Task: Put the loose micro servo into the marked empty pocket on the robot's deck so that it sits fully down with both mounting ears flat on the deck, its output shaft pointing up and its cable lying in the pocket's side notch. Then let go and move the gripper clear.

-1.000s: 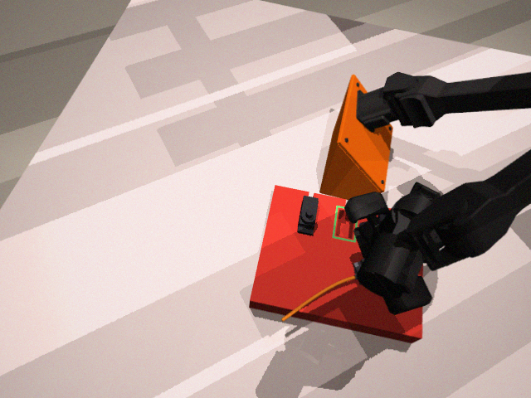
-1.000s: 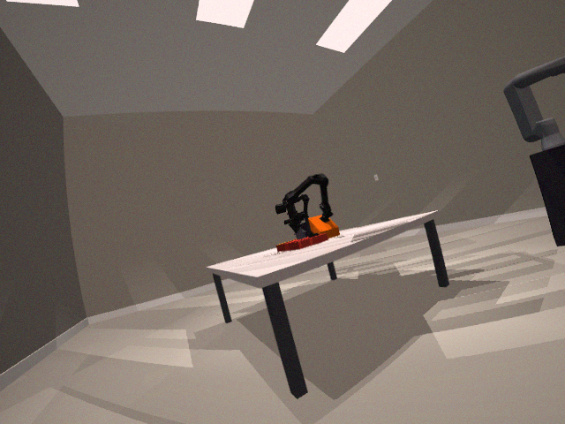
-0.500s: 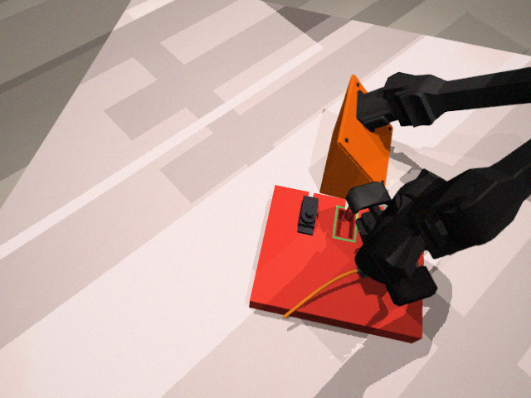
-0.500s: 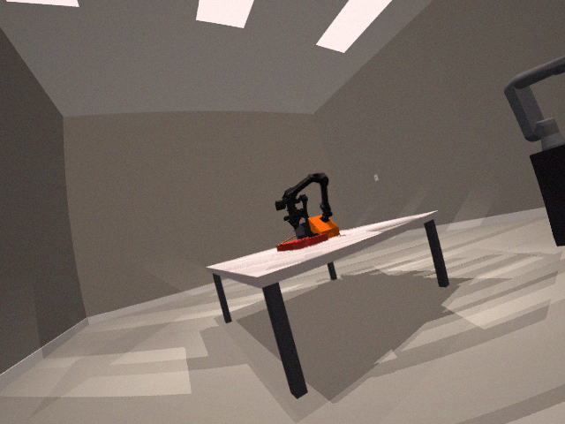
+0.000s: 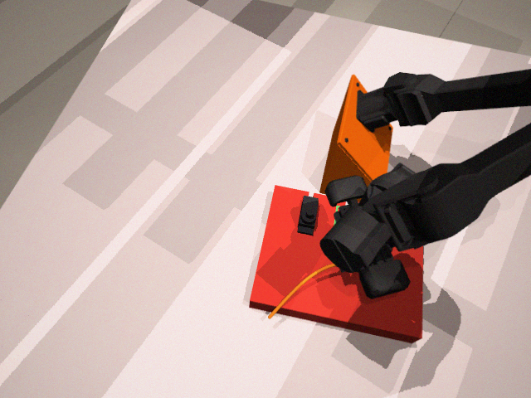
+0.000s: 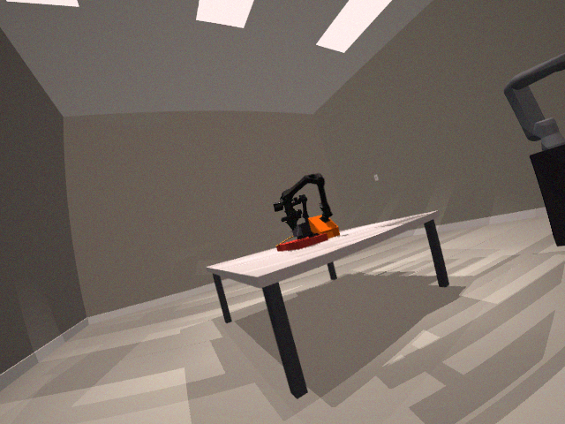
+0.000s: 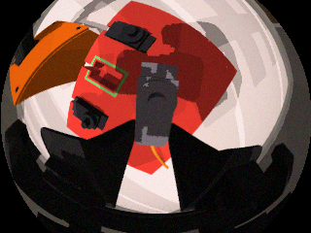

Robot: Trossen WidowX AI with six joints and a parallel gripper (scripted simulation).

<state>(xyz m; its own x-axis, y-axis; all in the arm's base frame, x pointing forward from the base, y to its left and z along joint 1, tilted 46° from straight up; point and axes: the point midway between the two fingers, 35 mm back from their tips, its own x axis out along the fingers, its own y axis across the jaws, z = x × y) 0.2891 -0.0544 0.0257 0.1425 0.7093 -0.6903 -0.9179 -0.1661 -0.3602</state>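
Right now my gripper tip is 100 mm above the red deck and 20 mm short of it.
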